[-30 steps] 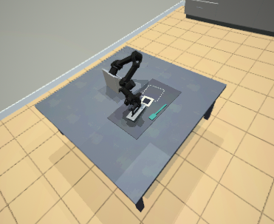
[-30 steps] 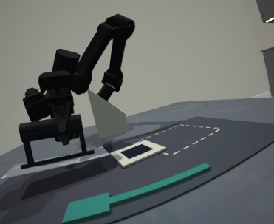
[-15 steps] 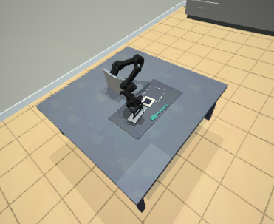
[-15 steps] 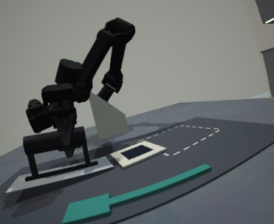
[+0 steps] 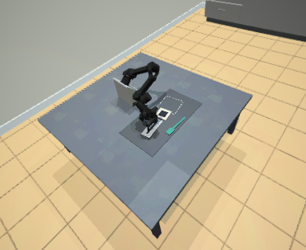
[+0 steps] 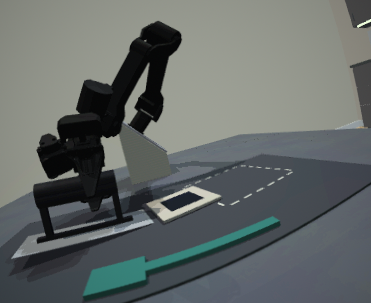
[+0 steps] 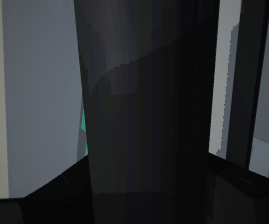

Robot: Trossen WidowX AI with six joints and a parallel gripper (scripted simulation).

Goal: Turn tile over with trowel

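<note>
Now: the dark mat 10 cm to the left of my gripper tip, 8 cm below it and 3 cm behind it. Round my gripper tip: black handled tool: 3 cm behind, 1 cm below; teal trowel: 11 cm ahead, 8 cm to the left, 5 cm below; white tile: 13 cm to the left, 5 cm below, 5 cm behind.
</note>
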